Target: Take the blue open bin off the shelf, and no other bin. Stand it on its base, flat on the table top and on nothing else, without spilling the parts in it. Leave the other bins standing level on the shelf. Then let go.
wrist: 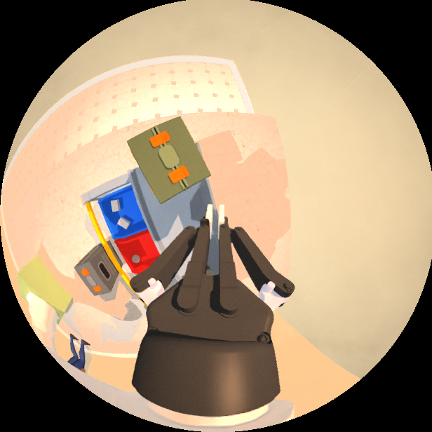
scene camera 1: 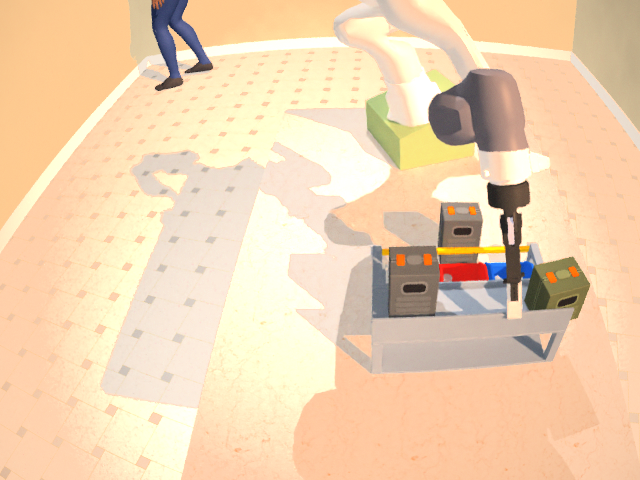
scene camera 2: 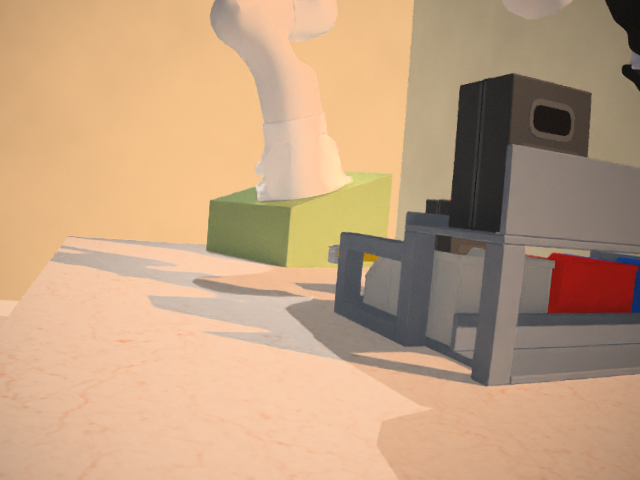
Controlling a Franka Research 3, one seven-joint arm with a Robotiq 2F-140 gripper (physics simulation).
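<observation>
The blue open bin (scene camera 1: 497, 269) (scene camera 2: 636, 284) (wrist: 131, 205) sits in the shelf (scene camera 1: 465, 328) (scene camera 2: 496, 315) behind a yellow bar (scene camera 1: 413, 251) (wrist: 105, 250), with small pale parts in it. The red bin (scene camera 1: 473, 269) (scene camera 2: 591, 286) (wrist: 145, 245) sits beside it. A grey bin (scene camera 2: 535, 284) shows beyond the red one in the second scene view. My gripper (scene camera 1: 514, 305) (wrist: 215, 211) is at the shelf's upper front panel, away from the blue bin. Its fingertips are nearly together, with the panel's thin edge running between them. The fingers partly hide that edge.
A grey case (scene camera 1: 413, 281) (scene camera 2: 550, 93) stands on the shelf's top at the left. A green case (scene camera 1: 560, 289) (wrist: 169, 175) is at the right end, turned and leaning in the first scene view. Another grey case (scene camera 1: 460, 232) (wrist: 97, 272) stands behind the shelf.
</observation>
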